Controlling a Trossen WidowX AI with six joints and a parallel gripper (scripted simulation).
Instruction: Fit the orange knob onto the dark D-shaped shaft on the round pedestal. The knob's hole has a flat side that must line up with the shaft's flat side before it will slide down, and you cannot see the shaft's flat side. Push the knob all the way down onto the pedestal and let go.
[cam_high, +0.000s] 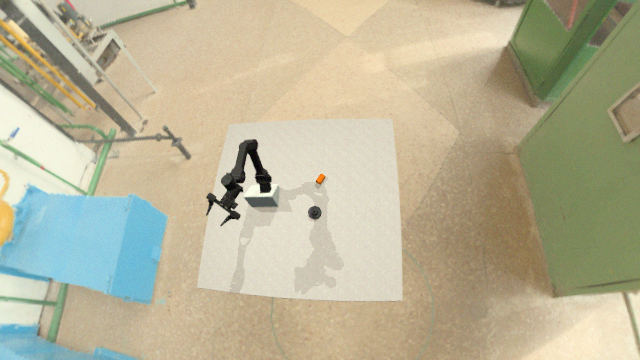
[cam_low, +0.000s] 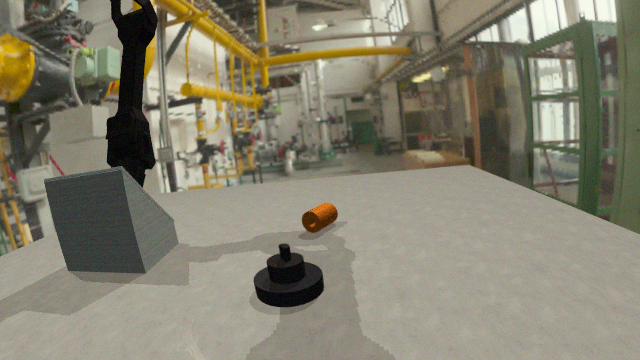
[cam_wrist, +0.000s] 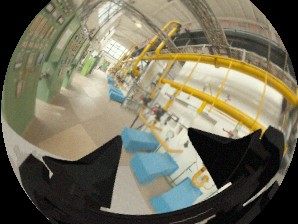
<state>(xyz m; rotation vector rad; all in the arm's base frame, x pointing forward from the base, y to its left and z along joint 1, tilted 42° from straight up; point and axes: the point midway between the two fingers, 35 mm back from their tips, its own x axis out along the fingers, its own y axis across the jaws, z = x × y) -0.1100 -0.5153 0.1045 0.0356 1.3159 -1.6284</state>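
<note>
My gripper tip is now 46 cm short of the orange knob, 45 cm to the right of it and 53 cm above it. Round my gripper tip: dark round pedestal: 42 cm ahead, 22 cm to the left, 52 cm below.
</note>
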